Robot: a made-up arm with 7 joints. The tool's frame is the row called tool. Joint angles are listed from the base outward.
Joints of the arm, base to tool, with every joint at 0 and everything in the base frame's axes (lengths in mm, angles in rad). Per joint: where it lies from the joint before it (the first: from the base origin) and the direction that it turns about. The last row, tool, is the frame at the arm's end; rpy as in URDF.
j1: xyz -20.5 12.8 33.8 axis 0 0.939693 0.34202
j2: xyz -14 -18.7 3.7 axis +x
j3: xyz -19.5 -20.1 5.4 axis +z
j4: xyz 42.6 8.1 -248 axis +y
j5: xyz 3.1 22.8 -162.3 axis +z
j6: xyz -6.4 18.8 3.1 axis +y
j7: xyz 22 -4.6 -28.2 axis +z
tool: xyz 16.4 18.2 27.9 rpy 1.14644 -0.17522 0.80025
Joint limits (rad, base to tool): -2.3..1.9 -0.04..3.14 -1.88..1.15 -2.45..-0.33 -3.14..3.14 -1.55..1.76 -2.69..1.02
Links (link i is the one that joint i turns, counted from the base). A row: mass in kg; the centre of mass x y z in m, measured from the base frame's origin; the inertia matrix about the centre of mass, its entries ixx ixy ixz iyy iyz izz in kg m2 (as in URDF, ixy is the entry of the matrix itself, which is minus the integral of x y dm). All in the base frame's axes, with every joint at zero. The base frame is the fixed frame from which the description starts. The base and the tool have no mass.
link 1: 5.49; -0.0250 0.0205 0.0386; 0.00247 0 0 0.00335 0.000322 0.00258
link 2: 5.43; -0.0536 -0.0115 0.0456; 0.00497 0 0 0.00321 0 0.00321
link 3: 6; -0.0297 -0.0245 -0.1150; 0.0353 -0.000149 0.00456 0.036 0.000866 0.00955
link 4: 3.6; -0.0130 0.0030 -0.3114; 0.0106 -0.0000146 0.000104 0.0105 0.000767 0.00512
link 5: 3.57; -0.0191 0.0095 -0.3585; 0.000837 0 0 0.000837 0 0.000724
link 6: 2.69; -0.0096 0.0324 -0.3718; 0.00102 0 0 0.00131 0 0.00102
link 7: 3.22; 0.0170 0.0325 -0.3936; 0.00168 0 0 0.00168 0 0.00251
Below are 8 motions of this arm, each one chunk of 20 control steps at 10 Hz.
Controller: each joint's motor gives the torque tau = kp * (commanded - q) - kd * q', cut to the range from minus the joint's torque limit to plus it. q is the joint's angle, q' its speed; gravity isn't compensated. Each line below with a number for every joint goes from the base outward.
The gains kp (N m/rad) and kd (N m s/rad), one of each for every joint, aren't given. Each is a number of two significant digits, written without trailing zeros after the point. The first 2 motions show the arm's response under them.
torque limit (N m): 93 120 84 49 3.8 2.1 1.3
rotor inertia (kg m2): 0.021 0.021 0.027 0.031 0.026 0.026 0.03
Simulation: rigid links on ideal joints. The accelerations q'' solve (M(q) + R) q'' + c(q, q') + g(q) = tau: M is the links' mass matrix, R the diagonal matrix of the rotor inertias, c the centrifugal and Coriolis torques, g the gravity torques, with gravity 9.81 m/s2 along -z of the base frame. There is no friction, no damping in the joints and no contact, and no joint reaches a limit. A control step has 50 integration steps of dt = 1/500 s. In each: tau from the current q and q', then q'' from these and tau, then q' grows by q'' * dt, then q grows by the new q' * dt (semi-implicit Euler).
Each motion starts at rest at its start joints. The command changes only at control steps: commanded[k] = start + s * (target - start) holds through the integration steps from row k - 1 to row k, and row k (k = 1, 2, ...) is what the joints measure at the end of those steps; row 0 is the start. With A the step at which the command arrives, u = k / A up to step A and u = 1 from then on. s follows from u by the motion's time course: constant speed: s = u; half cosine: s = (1 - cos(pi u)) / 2; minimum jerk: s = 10 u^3 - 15 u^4 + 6 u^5; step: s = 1 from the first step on.
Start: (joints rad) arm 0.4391 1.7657 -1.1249 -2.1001 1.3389 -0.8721 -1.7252
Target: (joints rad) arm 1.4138 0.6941 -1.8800 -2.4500 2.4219 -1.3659 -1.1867
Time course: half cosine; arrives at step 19
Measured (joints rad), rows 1 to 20:
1: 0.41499 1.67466 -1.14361 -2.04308 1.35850 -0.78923 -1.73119
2: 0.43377 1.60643 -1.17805 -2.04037 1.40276 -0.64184 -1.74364
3: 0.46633 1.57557 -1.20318 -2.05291 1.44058 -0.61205 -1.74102
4: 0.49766 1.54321 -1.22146 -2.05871 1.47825 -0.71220 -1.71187
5: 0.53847 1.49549 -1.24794 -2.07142 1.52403 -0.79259 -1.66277
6: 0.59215 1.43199 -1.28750 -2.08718 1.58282 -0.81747 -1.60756
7: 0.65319 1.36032 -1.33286 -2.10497 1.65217 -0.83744 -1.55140
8: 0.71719 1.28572 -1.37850 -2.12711 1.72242 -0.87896 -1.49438
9: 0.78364 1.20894 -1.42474 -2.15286 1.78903 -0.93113 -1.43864
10: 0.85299 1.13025 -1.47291 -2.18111 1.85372 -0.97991 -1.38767
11: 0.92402 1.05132 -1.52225 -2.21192 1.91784 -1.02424 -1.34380
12: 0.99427 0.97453 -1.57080 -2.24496 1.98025 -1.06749 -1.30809
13: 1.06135 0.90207 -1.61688 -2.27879 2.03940 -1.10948 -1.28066
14: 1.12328 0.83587 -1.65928 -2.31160 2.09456 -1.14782 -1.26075
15: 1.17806 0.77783 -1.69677 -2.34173 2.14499 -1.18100 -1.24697
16: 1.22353 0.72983 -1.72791 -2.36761 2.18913 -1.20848 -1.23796
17: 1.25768 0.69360 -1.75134 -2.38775 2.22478 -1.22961 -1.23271
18: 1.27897 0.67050 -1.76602 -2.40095 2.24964 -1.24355 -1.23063
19: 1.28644 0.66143 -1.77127 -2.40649 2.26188 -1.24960 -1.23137
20: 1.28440 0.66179 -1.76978 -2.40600 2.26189 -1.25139 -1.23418
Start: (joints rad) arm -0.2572 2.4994 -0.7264 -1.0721 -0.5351 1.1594 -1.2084
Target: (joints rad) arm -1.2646 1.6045 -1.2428 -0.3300 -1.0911 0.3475 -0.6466
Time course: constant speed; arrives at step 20
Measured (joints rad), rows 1 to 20:
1: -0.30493 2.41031 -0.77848 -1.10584 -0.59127 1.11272 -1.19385
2: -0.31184 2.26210 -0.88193 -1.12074 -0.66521 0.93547 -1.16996
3: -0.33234 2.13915 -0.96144 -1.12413 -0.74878 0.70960 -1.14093
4: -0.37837 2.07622 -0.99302 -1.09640 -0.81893 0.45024 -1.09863
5: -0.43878 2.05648 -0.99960 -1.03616 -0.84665 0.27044 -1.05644
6: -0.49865 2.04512 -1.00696 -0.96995 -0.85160 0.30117 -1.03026
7: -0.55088 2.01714 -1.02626 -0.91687 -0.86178 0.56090 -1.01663
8: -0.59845 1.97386 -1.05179 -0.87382 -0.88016 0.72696 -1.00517
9: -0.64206 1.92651 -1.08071 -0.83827 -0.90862 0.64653 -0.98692
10: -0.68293 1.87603 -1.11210 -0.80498 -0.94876 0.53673 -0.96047
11: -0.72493 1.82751 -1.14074 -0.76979 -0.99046 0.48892 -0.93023
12: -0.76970 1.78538 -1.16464 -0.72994 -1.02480 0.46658 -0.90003
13: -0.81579 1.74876 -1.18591 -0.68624 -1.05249 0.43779 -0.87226
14: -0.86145 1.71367 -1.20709 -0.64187 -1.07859 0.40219 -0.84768
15: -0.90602 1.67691 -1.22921 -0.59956 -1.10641 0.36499 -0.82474
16: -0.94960 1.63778 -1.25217 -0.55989 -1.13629 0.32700 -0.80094
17: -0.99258 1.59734 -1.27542 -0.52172 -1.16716 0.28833 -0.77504
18: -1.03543 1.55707 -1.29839 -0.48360 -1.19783 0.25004 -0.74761
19: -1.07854 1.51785 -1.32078 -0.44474 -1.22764 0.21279 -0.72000
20: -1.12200 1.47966 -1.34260 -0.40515 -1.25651 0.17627 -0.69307
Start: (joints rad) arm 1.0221 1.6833 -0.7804 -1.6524 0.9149 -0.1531 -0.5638
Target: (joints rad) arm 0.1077 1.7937 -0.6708 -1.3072 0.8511 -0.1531 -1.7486
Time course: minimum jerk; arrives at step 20
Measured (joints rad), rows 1 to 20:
1: 0.96537 1.61452 -0.78032 -1.65251 0.91112 -0.05853 -0.55843
2: 0.94784 1.56940 -0.79436 -1.68405 0.88894 0.03003 -0.56186
3: 0.94367 1.56209 -0.80696 -1.66874 0.88635 0.02376 -0.59062
4: 0.91891 1.57144 -0.80315 -1.64357 0.90182 0.01278 -0.62244
5: 0.87453 1.58012 -0.79264 -1.62907 0.90451 0.00939 -0.65871
6: 0.82257 1.58342 -0.78814 -1.61430 0.89624 0.00612 -0.71534
7: 0.76566 1.58351 -0.79045 -1.59188 0.89139 0.01174 -0.79738
8: 0.70047 1.58353 -0.79340 -1.56461 0.89147 0.02432 -0.89895
9: 0.62693 1.58549 -0.79340 -1.53610 0.89051 0.03229 -1.01242
10: 0.54932 1.58950 -0.79136 -1.50720 0.88621 0.03223 -1.13214
11: 0.47252 1.59437 -0.78948 -1.47827 0.88033 0.02908 -1.25403
12: 0.39979 1.59895 -0.78863 -1.45044 0.87472 0.02652 -1.37433
13: 0.33322 1.60302 -0.78833 -1.42500 0.86983 0.02402 -1.48853
14: 0.27474 1.60690 -0.78792 -1.40280 0.86555 0.02008 -1.59148
15: 0.22622 1.61070 -0.78730 -1.38432 0.86195 0.01481 -1.67858
16: 0.18909 1.61405 -0.78684 -1.36998 0.85928 0.00957 -1.74694
17: 0.16379 1.61641 -0.78696 -1.36004 0.85763 0.00556 -1.79584
18: 0.14956 1.61748 -0.78781 -1.35432 0.85693 0.00331 -1.82644
19: 0.14424 1.61735 -0.78925 -1.35203 0.85696 0.00276 -1.84154
20: 0.14423 1.61640 -0.79097 -1.35173 0.85753 0.00362 -1.84567

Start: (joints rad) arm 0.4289 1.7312 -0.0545 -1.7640 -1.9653 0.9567 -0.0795
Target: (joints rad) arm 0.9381 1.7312 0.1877 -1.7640 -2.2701 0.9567 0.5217
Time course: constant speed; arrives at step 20
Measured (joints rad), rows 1 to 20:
1: 0.46735 1.66790 -0.11930 -1.76729 -2.01589 0.92728 -0.08503
2: 0.53491 1.59957 -0.19960 -1.74155 -2.15577 0.79165 -0.09195
3: 0.56727 1.57978 -0.20854 -1.72592 -2.24537 0.71533 -0.09156
4: 0.57230 1.59668 -0.16769 -1.73385 -2.24105 0.77457 -0.06845
5: 0.58164 1.61834 -0.12641 -1.74733 -2.20683 0.85108 -0.02594
6: 0.60619 1.62529 -0.10924 -1.75308 -2.20051 0.86399 0.01976
7: 0.63747 1.62063 -0.10712 -1.74951 -2.22663 0.83574 0.05367
8: 0.66601 1.61605 -0.10252 -1.74510 -2.25837 0.81574 0.07480
9: 0.68957 1.61710 -0.08932 -1.74524 -2.27753 0.82013 0.09397
10: 0.71147 1.62173 -0.07196 -1.74789 -2.28618 0.83420 0.11914
11: 0.73482 1.62586 -0.05620 -1.74987 -2.29441 0.84234 0.14936
12: 0.75983 1.62801 -0.04340 -1.75042 -2.30742 0.84271 0.17987
13: 0.78515 1.62928 -0.03156 -1.75044 -2.32342 0.84135 0.20801
14: 0.80991 1.63105 -0.01887 -1.75083 -2.33880 0.84253 0.23450
15: 0.83423 1.63360 -0.00520 -1.75170 -2.35229 0.84594 0.26109
16: 0.85861 1.63643 0.00866 -1.75271 -2.36486 0.84946 0.28856
17: 0.88324 1.63913 0.02218 -1.75358 -2.37771 0.85199 0.31657
18: 0.90805 1.64168 0.03545 -1.75431 -2.39107 0.85387 0.34452
19: 0.93286 1.64427 0.04874 -1.75506 -2.40450 0.85580 0.37222
20: 0.95763 1.64702 0.06219 -1.75588 -2.41765 0.85802 0.39983

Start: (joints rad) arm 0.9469 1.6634 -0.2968 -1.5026 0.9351 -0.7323 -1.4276
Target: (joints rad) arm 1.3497 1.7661 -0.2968 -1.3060 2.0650 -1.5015 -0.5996
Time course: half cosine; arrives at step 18
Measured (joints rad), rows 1 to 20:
1: 0.92180 1.60596 -0.33806 -1.52846 0.92799 -0.62429 -1.44504
2: 0.94404 1.55110 -0.39138 -1.54063 0.93356 -0.50756 -1.48628
3: 0.96343 1.53701 -0.40621 -1.52263 0.97743 -0.47834 -1.51249
4: 0.97181 1.55480 -0.38864 -1.51146 1.03525 -0.53889 -1.48942
5: 0.98634 1.57923 -0.36794 -1.50610 1.09251 -0.65830 -1.42402
6: 1.01379 1.59420 -0.36095 -1.49749 1.15979 -0.73747 -1.34569
7: 1.04798 1.59989 -0.36376 -1.48622 1.24540 -0.78215 -1.27256
8: 1.08227 1.60549 -0.36540 -1.47506 1.34328 -0.83259 -1.20353
9: 1.11476 1.61645 -0.36124 -1.46362 1.44376 -0.90171 -1.13149
10: 1.14656 1.63131 -0.35373 -1.45154 1.54213 -0.97958 -1.05386
11: 1.17831 1.64609 -0.34671 -1.43974 1.63798 -1.05553 -0.97355
12: 1.20905 1.65865 -0.34152 -1.42887 1.73123 -1.12622 -0.89497
13: 1.23715 1.66928 -0.33736 -1.41903 1.81970 -1.19194 -0.82143
14: 1.26131 1.67885 -0.33327 -1.41035 1.89946 -1.25182 -0.75530
15: 1.28081 1.68746 -0.32918 -1.40318 1.96677 -1.30312 -0.69886
16: 1.29526 1.69447 -0.32561 -1.39792 2.01923 -1.34285 -0.65421
17: 1.30431 1.69922 -0.32306 -1.39486 2.05540 -1.36906 -0.62282
18: 1.30763 1.70138 -0.32168 -1.39418 2.07420 -1.38074 -0.60549
19: 1.30767 1.70194 -0.32109 -1.39493 2.07936 -1.38087 -0.60056
20: 1.30755 1.70216 -0.32088 -1.39533 2.07891 -1.37737 -0.60281

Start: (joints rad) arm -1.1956 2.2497 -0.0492 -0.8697 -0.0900 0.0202 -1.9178
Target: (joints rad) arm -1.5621 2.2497 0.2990 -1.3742 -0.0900 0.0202 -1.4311
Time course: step
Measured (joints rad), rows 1 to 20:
1: -1.51703 2.13755 0.17649 -1.30229 -0.11315 0.05838 -1.86008
2: -1.63308 2.28134 0.36651 -1.45800 -0.09651 -0.13413 -1.54839
3: -1.73221 2.36761 0.49154 -1.44304 -0.04901 -0.18699 -1.26654
4: -1.75927 2.36577 0.51269 -1.40799 0.00374 -0.14625 -1.14238
5: -1.72170 2.33120 0.46667 -1.39118 0.00562 -0.11656 -1.16352
6: -1.67693 2.29731 0.41263 -1.40027 -0.03348 -0.11204 -1.26139
7: -1.65888 2.27956 0.38783 -1.41350 -0.07211 -0.13511 -1.35374
8: -1.66418 2.28164 0.39318 -1.41661 -0.08188 -0.15498 -1.39123
9: -1.67789 2.29352 0.41078 -1.41397 -0.06964 -0.15224 -1.37726
10: -1.68816 2.30334 0.42438 -1.41166 -0.05515 -0.14220 -1.34346
11: -1.69065 2.30631 0.42802 -1.41107 -0.04874 -0.13917 -1.31796
12: -1.68759 2.30402 0.42436 -1.41143 -0.04981 -0.14140 -1.31131
13: -1.68351 2.30030 0.41907 -1.41190 -0.05383 -0.14344 -1.31854
14: -1.68132 2.29799 0.41606 -1.41210 -0.05705 -0.14392 -1.32906
15: -1.68138 2.29778 0.41599 -1.41211 -0.05803 -0.14371 -1.33527
16: -1.68256 2.29881 0.41748 -1.41207 -0.05730 -0.14344 -1.33563
17: -1.68362 2.29986 0.41891 -1.41204 -0.05612 -0.14328 -1.33268
18: -1.68401 2.30031 0.41947 -1.41201 -0.05539 -0.14322 -1.32969
19: -1.68383 2.30018 0.41925 -1.41198 -0.05530 -0.14322 -1.32842
20: -1.68345 2.29983 0.41875 -1.41198 -0.05559 -0.14326 -1.32879

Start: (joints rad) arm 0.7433 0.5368 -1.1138 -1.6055 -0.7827 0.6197 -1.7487
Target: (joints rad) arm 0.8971 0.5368 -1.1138 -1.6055 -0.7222 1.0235 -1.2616
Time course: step
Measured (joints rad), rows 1 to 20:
1: 0.78528 0.51136 -1.07923 -1.52493 -0.71594 0.95099 -1.57397
2: 0.81054 0.52562 -1.08030 -1.47497 -0.62549 1.25040 -1.31414
3: 0.81298 0.53840 -1.07512 -1.47641 -0.59518 1.20830 -1.18736
4: 0.79927 0.52863 -1.07235 -1.49585 -0.61002 1.11154 -1.17860
5: 0.79194 0.51546 -1.07367 -1.50997 -0.63259 1.09559 -1.21013
6: 0.79614 0.51427 -1.07615 -1.50679 -0.63892 1.11148 -1.23707
7: 0.80236 0.52061 -1.07701 -1.49725 -0.63089 1.12450 -1.25114
8: 0.80343 0.52478 -1.07599 -1.49381 -0.62374 1.12953 -1.25495
9: 0.80049 0.52392 -1.07467 -1.49675 -0.62441 1.12695 -1.25133
10: 0.79824 0.52131 -1.07440 -1.50026 -0.62852 1.12157 -1.24479
11: 0.79864 0.52019 -1.07508 -1.50079 -0.63040 1.11936 -1.24056
12: 0.80013 0.52085 -1.07571 -1.49925 -0.62923 1.12106 -1.24075
13: 0.80074 0.52182 -1.07569 -1.49809 -0.62753 1.12333 -1.24333
14: 0.80026 0.52207 -1.07529 -1.49821 -0.62720 1.12378 -1.24517
15: 0.79965 0.52173 -1.07505 -1.49889 -0.62792 1.12286 -1.24512
16: 0.79957 0.52139 -1.07514 -1.49921 -0.62851 1.12208 -1.24413
17: 0.79987 0.52136 -1.07534 -1.49905 -0.62847 1.12207 -1.24353
18: 0.80008 0.52152 -1.07541 -1.49879 -0.62814 1.12247 -1.24366
19: 0.80003 0.52162 -1.07534 -1.49873 -0.62797 1.12272 -1.24402
20: 0.79989 0.52161 -1.07525 -1.49882 -0.62805 1.12266 -1.24417

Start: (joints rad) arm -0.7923 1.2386 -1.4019 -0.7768 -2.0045 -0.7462 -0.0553
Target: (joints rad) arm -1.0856 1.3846 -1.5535 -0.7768 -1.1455 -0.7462 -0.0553
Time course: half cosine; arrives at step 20
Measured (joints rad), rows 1 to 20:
1: -0.73748 1.18400 -1.44830 -0.77569 -2.01849 -0.67184 -0.04001
2: -0.65512 1.10912 -1.51498 -0.82762 -2.03887 -0.58842 -0.01159
3: -0.63091 1.07473 -1.54492 -0.85815 -2.02100 -0.58595 0.00971
4: -0.66853 1.09123 -1.53588 -0.84372 -1.98312 -0.60691 0.01684
5: -0.72268 1.12951 -1.51606 -0.81609 -1.94229 -0.61231 0.01036
6: -0.75322 1.15822 -1.51272 -0.80456 -1.89689 -0.61890 -0.00255
7: -0.75753 1.16657 -1.53072 -0.81062 -1.85136 -0.62982 -0.01459
8: -0.75796 1.16425 -1.55558 -0.82398 -1.80518 -0.63247 -0.02203
9: -0.77192 1.16541 -1.57364 -0.83331 -1.75128 -0.62824 -0.02474
10: -0.79911 1.17596 -1.58315 -0.83432 -1.68885 -0.62600 -0.02528
11: -0.82865 1.19260 -1.59023 -0.83112 -1.62389 -0.62888 -0.02687
12: -0.85200 1.20898 -1.60041 -0.82928 -1.56294 -0.63459 -0.03136
13: -0.86869 1.22130 -1.61410 -0.83095 -1.50893 -0.63942 -0.03849
14: -0.88300 1.22987 -1.62805 -0.83482 -1.46038 -0.64158 -0.04628
15: -0.89801 1.23698 -1.63932 -0.83837 -1.41490 -0.64202 -0.05254
16: -0.91319 1.24424 -1.64744 -0.84020 -1.37283 -0.64254 -0.05647
17: -0.92606 1.25153 -1.65353 -0.84061 -1.33701 -0.64389 -0.05888
18: -0.93481 1.25762 -1.65855 -0.84067 -1.31032 -0.64559 -0.06106
19: -0.93931 1.26139 -1.66247 -0.84109 -1.29381 -0.64680 -0.06355
20: -0.94034 1.26256 -1.66460 -0.84182 -1.28696 -0.64713 -0.06582

